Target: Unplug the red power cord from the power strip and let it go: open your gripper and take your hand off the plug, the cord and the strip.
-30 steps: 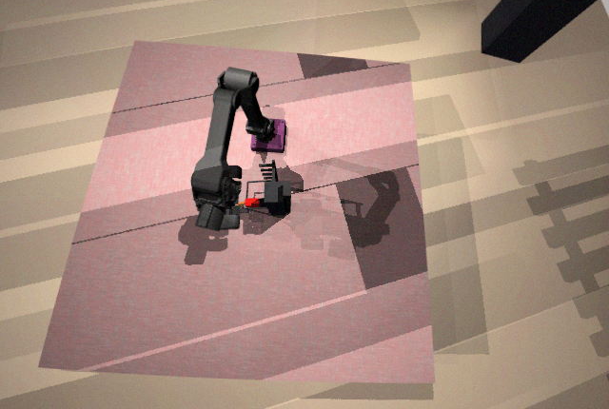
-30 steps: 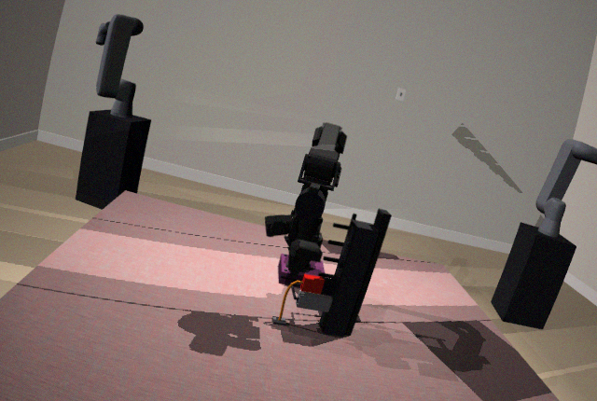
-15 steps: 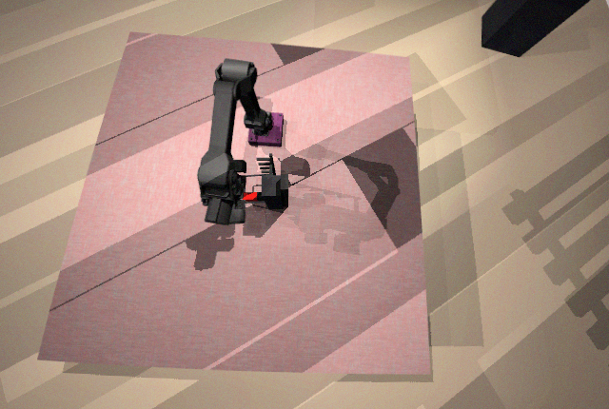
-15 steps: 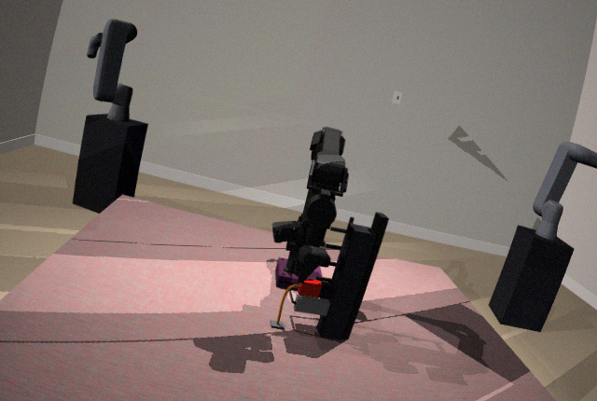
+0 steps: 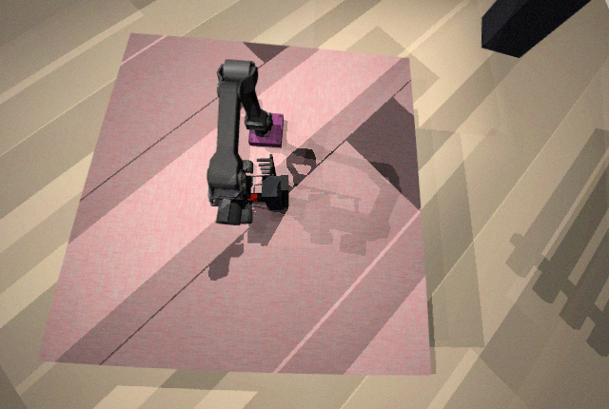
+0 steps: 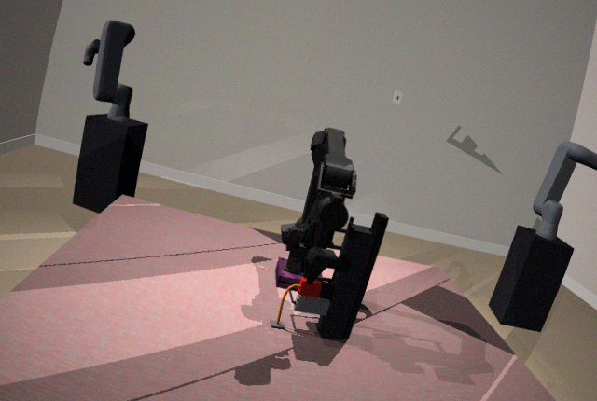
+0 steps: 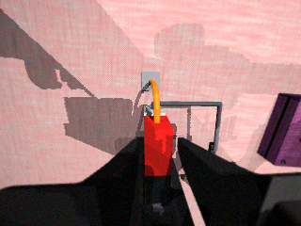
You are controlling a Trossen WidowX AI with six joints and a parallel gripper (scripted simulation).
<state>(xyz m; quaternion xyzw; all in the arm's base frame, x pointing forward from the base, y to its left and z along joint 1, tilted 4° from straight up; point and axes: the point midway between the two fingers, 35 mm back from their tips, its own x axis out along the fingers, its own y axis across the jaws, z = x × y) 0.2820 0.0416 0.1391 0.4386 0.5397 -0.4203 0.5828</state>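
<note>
The red plug is 10 mm behind my gripper tip, 30 mm to the left of it and 10 mm below it. The rest, counted from my gripper tip: grey pad: 10 mm ahead, 40 mm to the right, 130 mm below.
</note>
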